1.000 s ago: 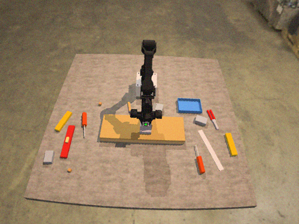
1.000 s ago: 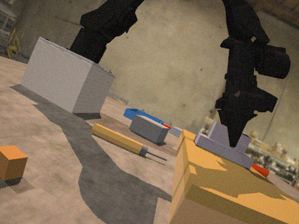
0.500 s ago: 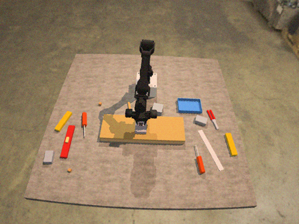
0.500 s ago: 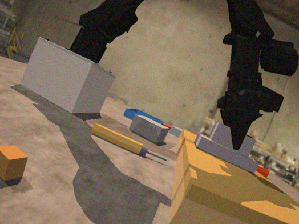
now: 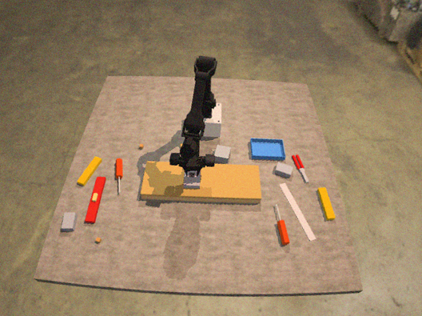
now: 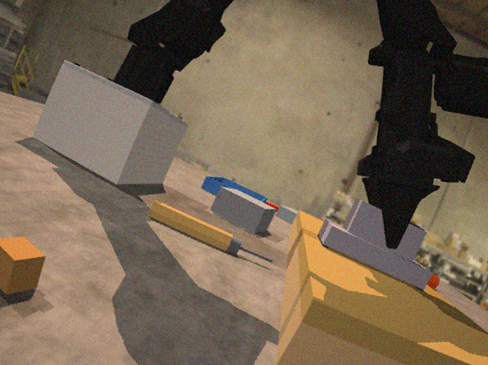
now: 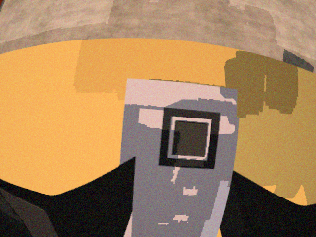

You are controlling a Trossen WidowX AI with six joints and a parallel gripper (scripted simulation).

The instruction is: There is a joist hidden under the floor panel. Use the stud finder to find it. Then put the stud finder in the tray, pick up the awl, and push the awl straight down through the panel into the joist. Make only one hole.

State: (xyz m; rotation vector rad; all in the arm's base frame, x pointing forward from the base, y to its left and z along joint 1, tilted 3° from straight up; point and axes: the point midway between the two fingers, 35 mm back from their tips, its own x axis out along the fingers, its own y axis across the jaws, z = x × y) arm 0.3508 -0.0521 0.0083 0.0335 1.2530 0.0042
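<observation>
The blue tray lies 21 cm behind my gripper tip, 37 cm to the left of it and 5 cm below it. The rest, counted from my gripper tip: grey stud finder 2 cm above; then square indicator window 2 cm ahead, 3 cm above; then awl 16 cm behind, 5 cm to the right, 6 cm below.
</observation>
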